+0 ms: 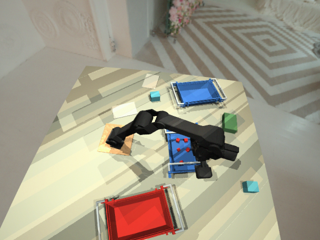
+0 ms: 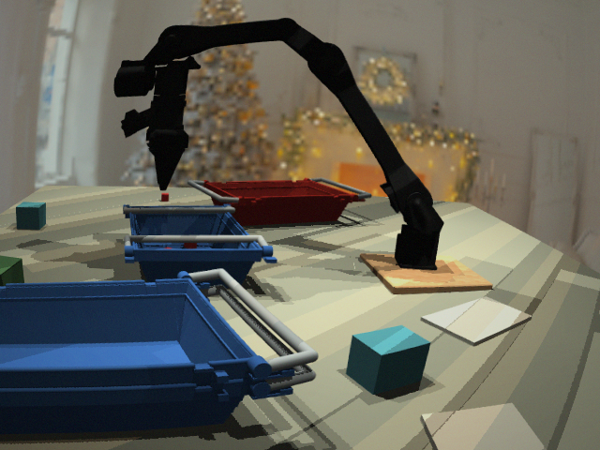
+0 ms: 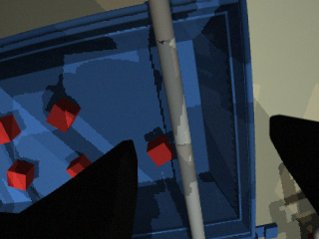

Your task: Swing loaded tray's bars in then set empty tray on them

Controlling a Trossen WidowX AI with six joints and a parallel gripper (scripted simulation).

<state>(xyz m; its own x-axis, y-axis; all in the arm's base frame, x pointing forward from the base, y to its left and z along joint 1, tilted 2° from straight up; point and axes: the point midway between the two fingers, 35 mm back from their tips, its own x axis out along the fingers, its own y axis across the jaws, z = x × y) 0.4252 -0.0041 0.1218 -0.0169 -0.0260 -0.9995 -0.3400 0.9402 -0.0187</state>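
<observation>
Right now my gripper tip is 300 mm to the left of the red tray, 180 mm past it and 50 mm above it. Also, from my gripper tip: green block (340 mm to the left, 180 mm ahead, 80 mm below).
</observation>
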